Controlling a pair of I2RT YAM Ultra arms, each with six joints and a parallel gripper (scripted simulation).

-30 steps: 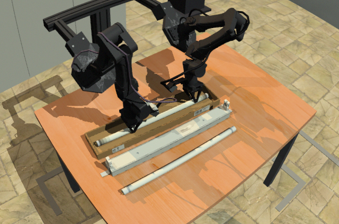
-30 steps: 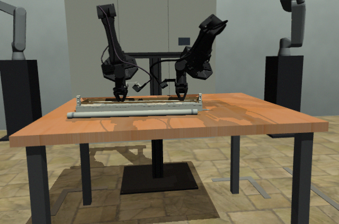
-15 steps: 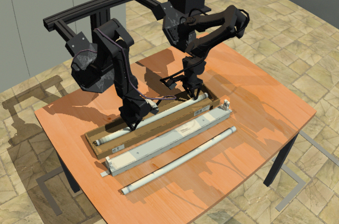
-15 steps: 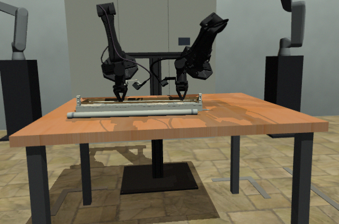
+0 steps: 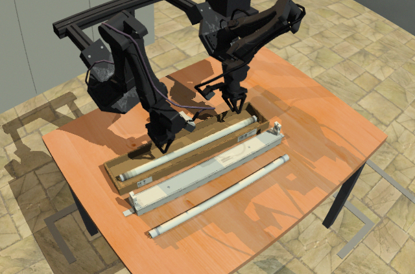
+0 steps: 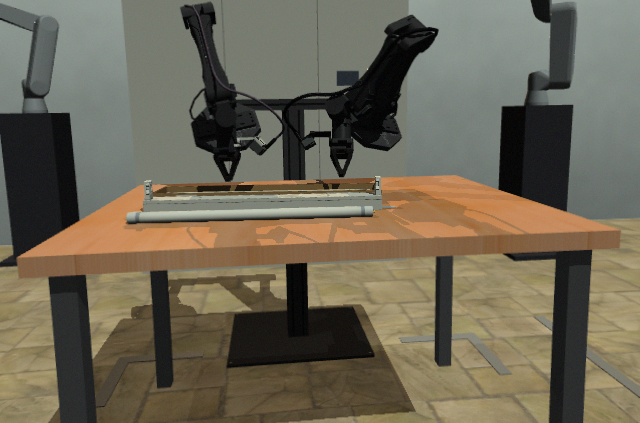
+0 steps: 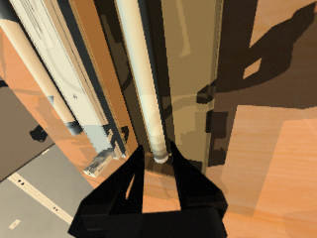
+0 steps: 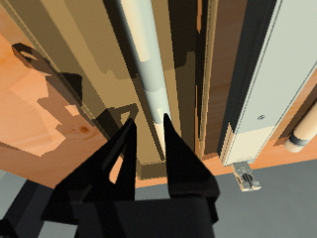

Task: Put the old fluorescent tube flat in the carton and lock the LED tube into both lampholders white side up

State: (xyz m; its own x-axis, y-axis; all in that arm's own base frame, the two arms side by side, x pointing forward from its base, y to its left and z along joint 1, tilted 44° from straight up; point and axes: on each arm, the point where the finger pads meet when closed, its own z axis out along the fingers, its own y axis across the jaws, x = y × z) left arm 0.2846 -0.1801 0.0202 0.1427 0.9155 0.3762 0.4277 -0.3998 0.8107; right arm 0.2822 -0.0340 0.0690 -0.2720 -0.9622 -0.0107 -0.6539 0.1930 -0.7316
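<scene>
Right now the light fixture is 14 cm ahead of my right hand, 10 cm to the left of it and 2 cm below it.
</scene>
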